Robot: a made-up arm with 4 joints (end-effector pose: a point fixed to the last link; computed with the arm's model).
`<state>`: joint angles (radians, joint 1 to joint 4).
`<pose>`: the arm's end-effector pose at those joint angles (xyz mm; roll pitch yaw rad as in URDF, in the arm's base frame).
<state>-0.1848 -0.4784 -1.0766 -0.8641</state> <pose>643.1 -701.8 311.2 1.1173 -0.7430 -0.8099</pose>
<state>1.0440 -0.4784 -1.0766 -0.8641</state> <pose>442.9 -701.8 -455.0 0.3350 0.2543 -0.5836</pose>
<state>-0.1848 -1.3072 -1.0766 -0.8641</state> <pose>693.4 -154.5 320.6 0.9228 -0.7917 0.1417</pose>
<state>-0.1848 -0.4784 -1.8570 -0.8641</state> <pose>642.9 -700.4 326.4 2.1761 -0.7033 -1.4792</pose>
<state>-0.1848 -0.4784 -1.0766 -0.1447</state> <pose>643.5 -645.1 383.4 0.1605 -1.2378 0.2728</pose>
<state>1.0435 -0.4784 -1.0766 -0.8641</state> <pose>443.2 -701.8 -454.7 0.3353 0.2539 -0.5836</pose>
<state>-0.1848 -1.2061 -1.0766 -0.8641</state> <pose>711.5 -221.0 324.0 0.9491 -0.7932 0.0235</pose>
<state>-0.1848 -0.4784 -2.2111 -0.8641</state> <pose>639.4 -701.6 332.5 2.5616 -0.5386 -1.6759</pose>
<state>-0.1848 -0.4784 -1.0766 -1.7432</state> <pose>601.5 -695.9 208.5 1.2412 0.0785 -1.1551</pose>
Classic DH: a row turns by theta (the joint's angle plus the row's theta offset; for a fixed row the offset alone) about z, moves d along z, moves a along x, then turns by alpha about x. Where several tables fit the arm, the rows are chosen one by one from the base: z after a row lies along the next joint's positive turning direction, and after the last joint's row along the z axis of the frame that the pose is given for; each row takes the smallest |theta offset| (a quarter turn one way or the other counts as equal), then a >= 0, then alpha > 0; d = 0 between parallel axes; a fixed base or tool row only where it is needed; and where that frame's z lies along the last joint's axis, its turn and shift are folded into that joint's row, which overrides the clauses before.
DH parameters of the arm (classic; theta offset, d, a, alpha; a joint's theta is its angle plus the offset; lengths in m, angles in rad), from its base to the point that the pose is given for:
base (fixed): 0 0.07 0 -1.5708
joint 1: 0 -0.37 0.08 -1.5708
joint 2: 0 -0.13 0.36 1.5708
joint 3: 0 -0.44 -0.02 1.5708
joint 4: -0.5667 0 0.1304 0
tool (fixed): 0.5667 -0.02 0 0

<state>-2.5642 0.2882 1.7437 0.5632</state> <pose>-233.7 -883.6 192.8 -0.3773 -0.7819 0.8941</pose>
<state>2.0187 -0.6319 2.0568 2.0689</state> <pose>-100.9 -414.8 -484.4 -2.0310 -0.1228 1.0104</pose>
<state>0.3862 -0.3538 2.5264 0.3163</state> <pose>485.0 -722.4 -35.5 2.9357 0.1945 3.1183</pose>
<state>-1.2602 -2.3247 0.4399 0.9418</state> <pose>-46.3 221.6 150.6 1.5766 1.3962 -1.8808</pose>
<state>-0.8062 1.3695 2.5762 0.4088</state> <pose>-285.3 -714.3 -99.4 2.1116 0.1719 1.0182</pose>
